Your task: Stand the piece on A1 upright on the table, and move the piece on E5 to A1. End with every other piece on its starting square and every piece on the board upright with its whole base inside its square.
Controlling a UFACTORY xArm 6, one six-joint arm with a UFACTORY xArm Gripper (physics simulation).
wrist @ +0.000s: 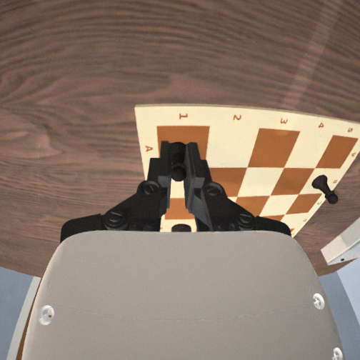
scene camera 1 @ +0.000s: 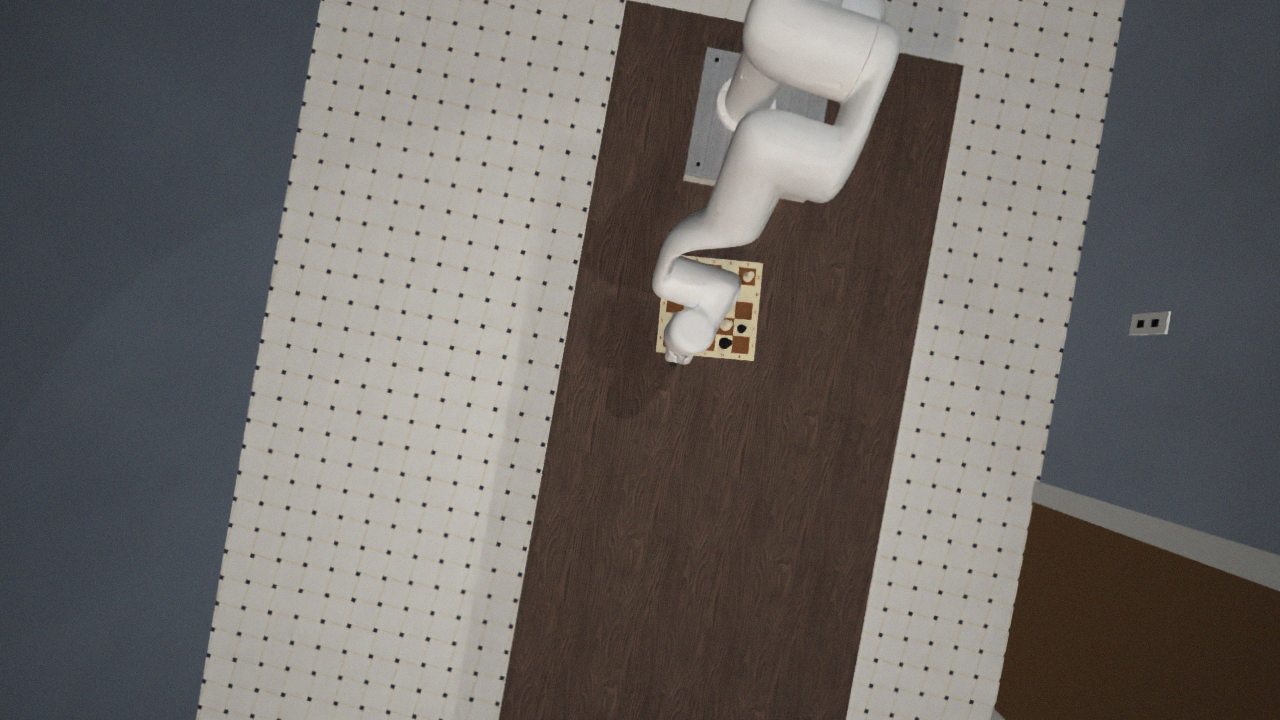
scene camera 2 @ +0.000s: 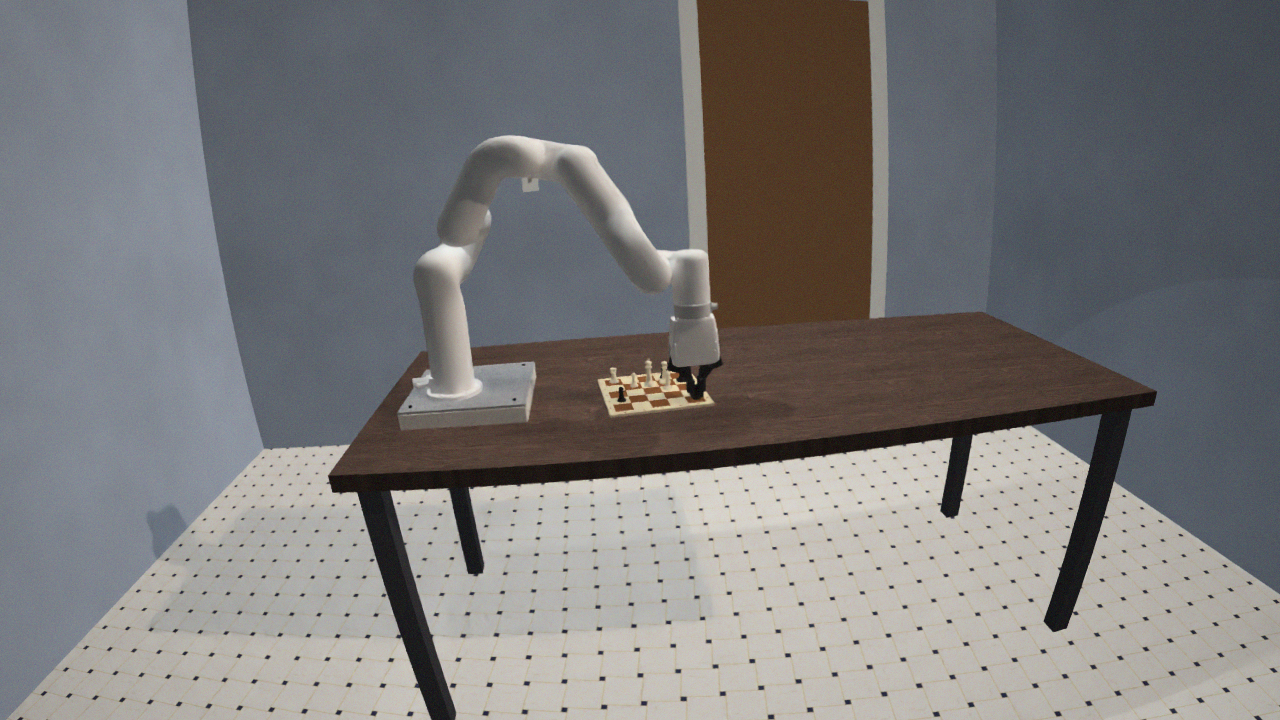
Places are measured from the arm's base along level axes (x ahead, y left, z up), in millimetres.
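Pixels of known places: gripper, fingertip midpoint: (scene camera 2: 696, 395); arm's base, origin of the base link: (scene camera 1: 745, 105) (scene camera 2: 454, 391).
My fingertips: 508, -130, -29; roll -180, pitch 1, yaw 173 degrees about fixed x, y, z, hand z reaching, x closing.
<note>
For each thing: its top centre in the pictures, then the offset to it from my fingertips, as dx, dy, dz. Level surfaces: height alone.
- E5, middle of its top: (scene camera 1: 751, 274) (scene camera 2: 613, 368) -147, +157, +28
- chessboard, middle of its top: (scene camera 2: 652, 390) (scene camera 1: 709, 307) -77, +75, -6
- table, its level: dz -12
- black piece, middle of its top: (scene camera 2: 620, 386) -153, +40, +26
A small black piece (wrist: 178, 172) is on square A1, upright as far as it shows. My gripper (wrist: 177, 157) (scene camera 2: 697, 392) is down at board level and shut on this black piece, with one finger on each side; the fingers hide part of it. The white piece on E5 (scene camera 1: 748, 275) (scene camera 2: 613, 375) stands upright at the board's far corner on the robot base's side. The chessboard (scene camera 1: 757, 295) (scene camera 2: 648, 411) (wrist: 220, 112) lies flat on the table (scene camera 1: 716, 537) (scene camera 2: 859, 385) (wrist: 75, 75); the arm hides part of it in scene camera 1.
A black piece (scene camera 2: 621, 394) (wrist: 325, 189) stands on B5. White pieces (scene camera 2: 633, 380) (scene camera 2: 648, 375) (scene camera 2: 665, 375) stand in the board's middle and back. Black pieces (scene camera 1: 725, 342) (scene camera 1: 741, 328) stand near the E side. Another black piece (wrist: 181, 228) shows partly behind the gripper.
</note>
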